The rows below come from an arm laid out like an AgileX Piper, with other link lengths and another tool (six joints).
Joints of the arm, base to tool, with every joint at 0 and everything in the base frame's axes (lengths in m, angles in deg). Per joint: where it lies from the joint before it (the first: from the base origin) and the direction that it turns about. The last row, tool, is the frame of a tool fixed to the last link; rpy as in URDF.
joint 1: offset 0 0 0.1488 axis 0 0 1
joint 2: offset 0 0 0 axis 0 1 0
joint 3: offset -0.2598 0 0.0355 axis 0 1 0
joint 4: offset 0.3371 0 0.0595 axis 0.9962 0 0.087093
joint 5: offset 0 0 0 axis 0 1 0
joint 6: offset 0.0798 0 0.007 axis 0.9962 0 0.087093
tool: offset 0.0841 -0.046 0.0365 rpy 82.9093 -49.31 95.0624
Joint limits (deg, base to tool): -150..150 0..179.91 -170..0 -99.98..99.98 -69.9..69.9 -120..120
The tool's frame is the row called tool.
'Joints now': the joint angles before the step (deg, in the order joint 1, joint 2, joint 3, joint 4, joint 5, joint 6). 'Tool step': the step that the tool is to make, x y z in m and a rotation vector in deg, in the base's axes. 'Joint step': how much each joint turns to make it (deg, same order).
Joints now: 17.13 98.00 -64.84 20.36 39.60 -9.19
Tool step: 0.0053 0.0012 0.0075 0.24 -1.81 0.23
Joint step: 0.00 -0.23 -0.53 0.14 -0.95 -0.67
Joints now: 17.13 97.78 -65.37 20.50 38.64 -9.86
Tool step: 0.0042 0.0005 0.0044 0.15 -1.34 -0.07
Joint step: 0.00 0.00 -0.37 0.02 -0.95 -0.27
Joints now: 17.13 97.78 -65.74 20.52 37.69 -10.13
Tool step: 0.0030 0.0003 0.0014 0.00 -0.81 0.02
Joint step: -0.01 0.21 -0.25 0.01 -0.71 -0.29
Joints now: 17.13 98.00 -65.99 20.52 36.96 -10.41
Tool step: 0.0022 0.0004 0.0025 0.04 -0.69 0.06
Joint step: 0.01 0.01 -0.24 0.00 -0.42 -0.22
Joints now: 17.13 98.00 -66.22 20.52 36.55 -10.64
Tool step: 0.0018 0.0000 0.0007 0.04 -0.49 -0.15
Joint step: 0.00 0.13 -0.13 -0.03 -0.52 0.00
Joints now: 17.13 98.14 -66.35 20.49 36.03 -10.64
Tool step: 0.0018 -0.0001 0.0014 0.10 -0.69 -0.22
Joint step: 0.01 0.00 -0.02 0.01 -0.71 0.00
